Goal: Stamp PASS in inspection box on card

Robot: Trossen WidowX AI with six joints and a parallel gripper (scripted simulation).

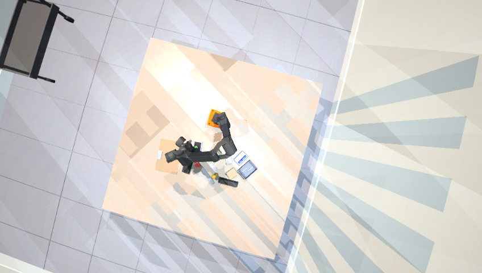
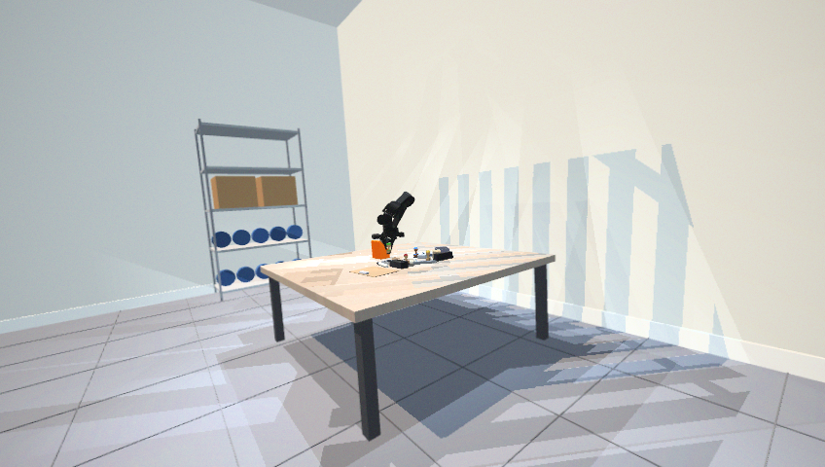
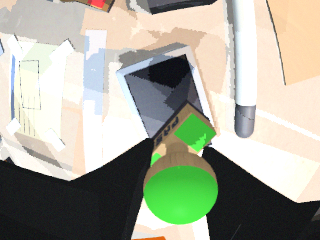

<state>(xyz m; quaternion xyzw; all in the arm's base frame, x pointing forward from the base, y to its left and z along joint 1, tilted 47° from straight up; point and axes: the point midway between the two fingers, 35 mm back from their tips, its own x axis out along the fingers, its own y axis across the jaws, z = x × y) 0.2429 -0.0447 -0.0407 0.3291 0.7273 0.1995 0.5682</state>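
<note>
Now: gripper tip 80 mm above the ink pad. Round my gripper tip: white marker 70 mm below, 60 mm to the right, 10 mm ahead; dark block 130 mm ahead, 60 mm below, 10 mm to the right; pass stamp right at my gripper tip.
</note>
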